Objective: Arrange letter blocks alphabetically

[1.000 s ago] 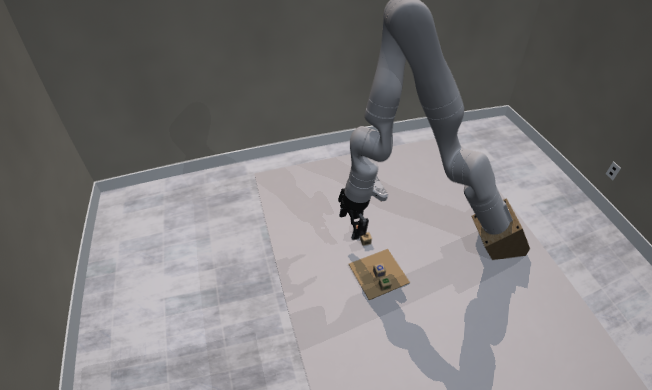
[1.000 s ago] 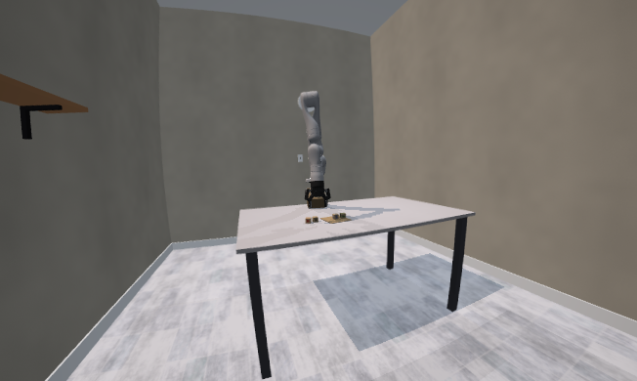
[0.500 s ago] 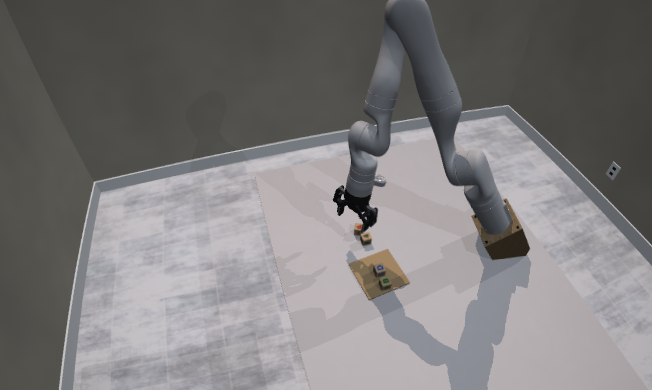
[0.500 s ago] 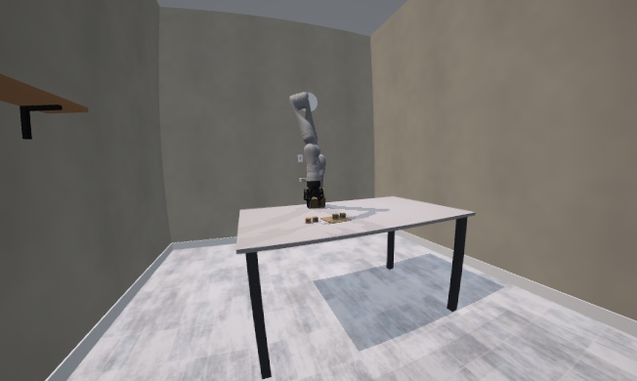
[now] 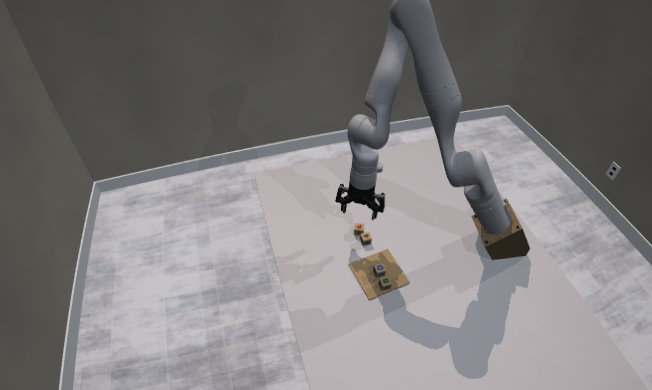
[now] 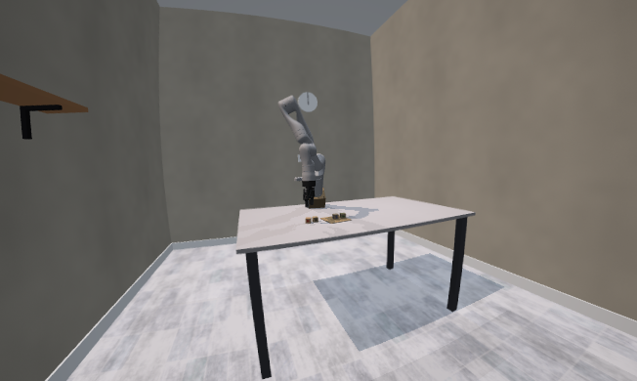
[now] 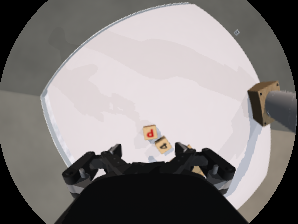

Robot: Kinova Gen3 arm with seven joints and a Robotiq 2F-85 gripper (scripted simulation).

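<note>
Now: hand 2 cm past the block, 4 cm to the right of it and 9 cm above it. Round my hand: tan mat 1 cm behind, 17 cm to the left, 10 cm below.
</note>
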